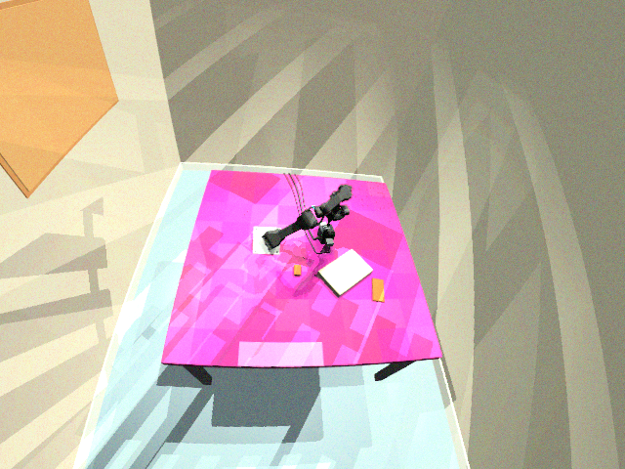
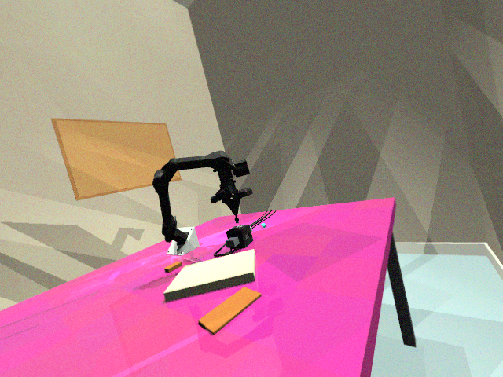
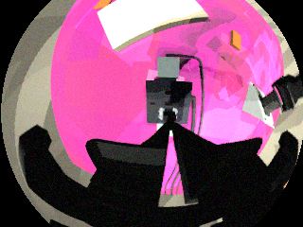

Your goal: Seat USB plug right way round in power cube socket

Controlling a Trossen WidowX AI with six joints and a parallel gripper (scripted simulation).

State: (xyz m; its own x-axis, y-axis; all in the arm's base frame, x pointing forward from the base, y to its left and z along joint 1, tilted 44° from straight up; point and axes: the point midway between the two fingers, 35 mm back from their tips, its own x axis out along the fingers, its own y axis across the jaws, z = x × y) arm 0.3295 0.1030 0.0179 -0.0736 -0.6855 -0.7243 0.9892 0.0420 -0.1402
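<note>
The usb plug is 2 cm below my gripper tip. From my gripper tip the other things lie so: white slab (7 cm ahead, 26 cm to the right, 12 cm below); small cyan piece (3 cm behind, 23 cm to the left, 13 cm below); small orange block (19 cm behind, 23 cm to the right, 13 cm below).
</note>
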